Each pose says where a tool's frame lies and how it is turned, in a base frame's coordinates. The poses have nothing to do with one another.
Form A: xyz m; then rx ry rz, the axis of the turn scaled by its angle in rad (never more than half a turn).
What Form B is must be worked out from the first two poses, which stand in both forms.
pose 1, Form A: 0.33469 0.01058 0.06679 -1.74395 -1.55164 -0.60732
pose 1, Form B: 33.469 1.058 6.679 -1.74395 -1.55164 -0.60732
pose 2, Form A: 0.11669 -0.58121 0.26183 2.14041 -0.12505 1.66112
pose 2, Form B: 11.669 -58.121 26.183 2.14041 -0.12505 1.66112
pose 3, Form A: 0.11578 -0.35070 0.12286 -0.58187 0.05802 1.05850
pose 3, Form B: 11.578 -35.070 12.286 -0.58187 0.05802 1.05850
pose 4, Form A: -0.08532 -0.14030 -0.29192 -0.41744 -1.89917 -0.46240
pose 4, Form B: -8.532 -14.030 -29.192 -0.41744 -1.89917 -0.46240
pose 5, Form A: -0.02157 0.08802 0.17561 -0.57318 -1.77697 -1.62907
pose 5, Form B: -2.157 8.802 17.561 -0.57318 -1.77697 -1.62907
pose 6, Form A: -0.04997 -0.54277 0.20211 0.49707 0.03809 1.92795
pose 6, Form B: -4.997 -54.277 20.211 0.49707 0.03809 1.92795
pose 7, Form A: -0.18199 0.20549 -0.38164 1.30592 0.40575 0.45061
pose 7, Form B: -18.199 20.549 -38.164 1.30592 0.40575 0.45061
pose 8, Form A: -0.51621 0.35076 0.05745 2.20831 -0.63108 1.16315
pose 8, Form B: -51.621 35.076 5.745 2.20831 -0.63108 1.16315
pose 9, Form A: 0.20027 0.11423 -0.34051 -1.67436 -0.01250 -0.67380
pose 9, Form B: 20.027 11.423 -34.051 -1.67436 -0.01250 -0.67380
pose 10, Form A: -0.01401 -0.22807 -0.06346 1.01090 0.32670 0.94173
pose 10, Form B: -1.401 -22.807 -6.346 1.01090 0.32670 0.94173
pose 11, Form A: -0.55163 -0.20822 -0.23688 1.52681 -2.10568 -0.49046
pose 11, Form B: -55.163 -20.822 -23.688 1.52681 -2.10568 -0.49046
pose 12, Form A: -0.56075 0.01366 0.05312 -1.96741 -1.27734 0.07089
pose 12, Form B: -56.075 1.366 5.312 -1.96741 -1.27734 0.07089
